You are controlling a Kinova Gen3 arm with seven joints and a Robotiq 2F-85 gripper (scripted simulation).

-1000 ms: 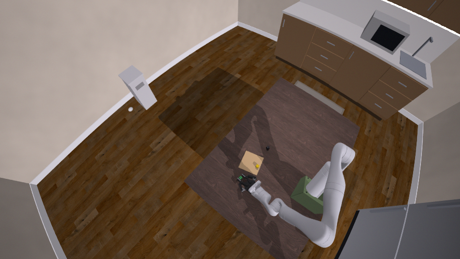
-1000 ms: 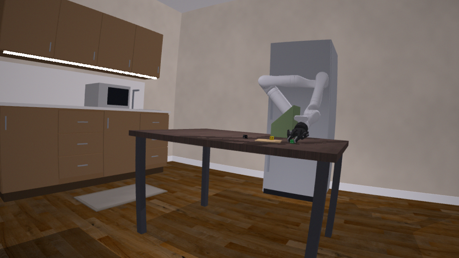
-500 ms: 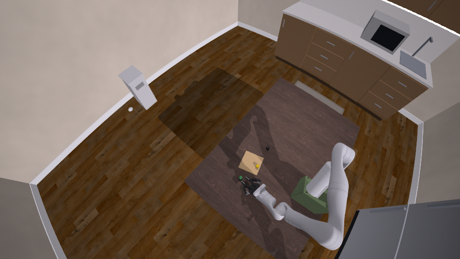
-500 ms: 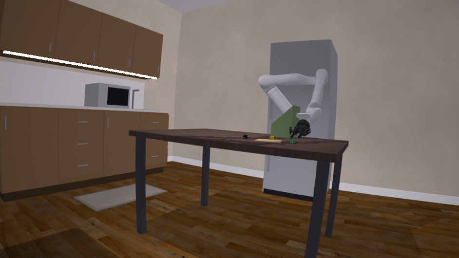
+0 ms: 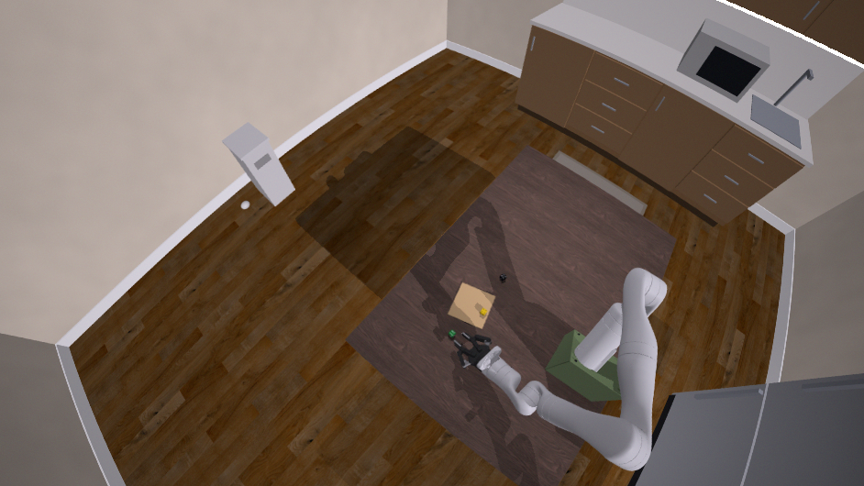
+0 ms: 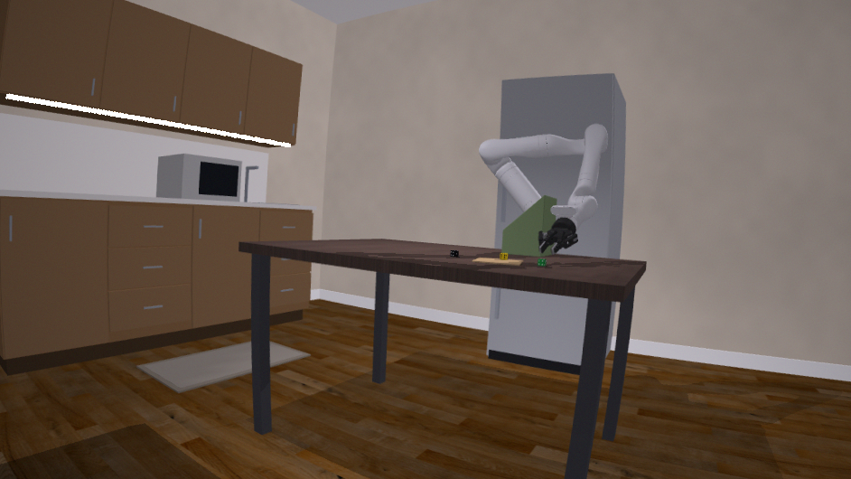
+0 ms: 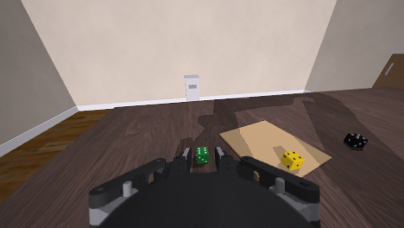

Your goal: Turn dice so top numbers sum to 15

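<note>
Right now my hand is 5 cm short of the green die and 4 cm above it. Also, from my hand: black die 5 cm ahead, 30 cm to the right, 4 cm below; then yellow die 1 cm ahead, 14 cm to the right, 4 cm below; then tan mat 6 cm ahead, 14 cm to the right, 5 cm below.
</note>
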